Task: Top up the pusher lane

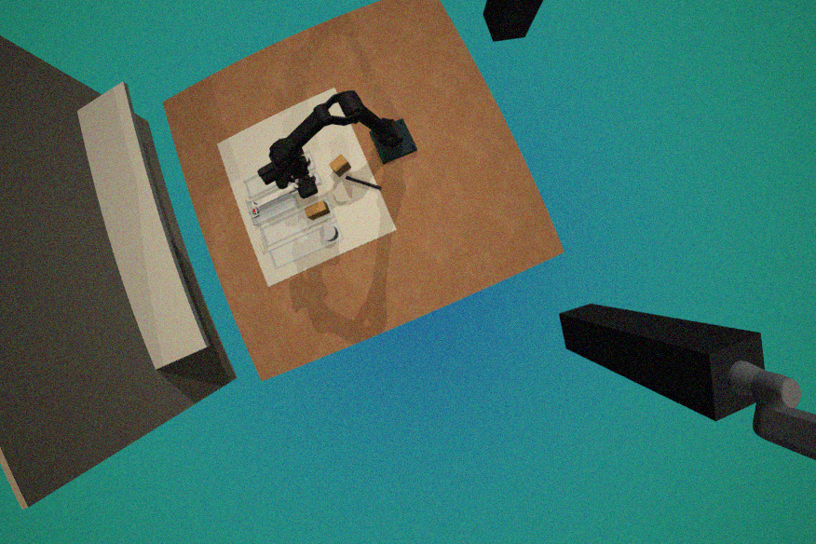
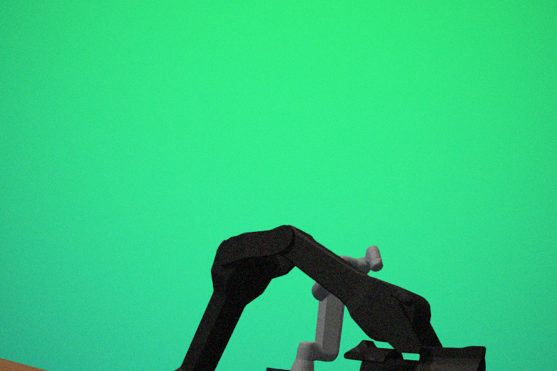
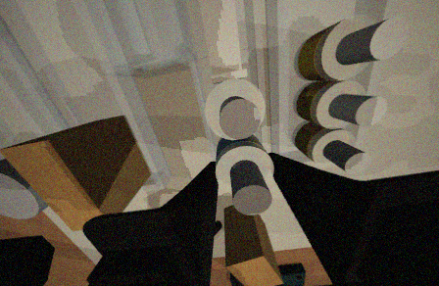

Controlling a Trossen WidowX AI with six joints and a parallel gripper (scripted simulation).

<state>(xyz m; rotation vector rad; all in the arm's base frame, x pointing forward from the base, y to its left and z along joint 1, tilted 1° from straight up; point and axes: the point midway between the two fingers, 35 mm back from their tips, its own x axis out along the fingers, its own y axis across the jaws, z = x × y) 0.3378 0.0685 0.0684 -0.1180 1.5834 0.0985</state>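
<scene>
The pale mat is 5 cm below my gripper tip, 5 cm ahead of it and 1 cm to the right of it. From my gripper tip the other things lie so: dark rod (19 cm behind, 6 cm to the left, 4 cm below).
</scene>
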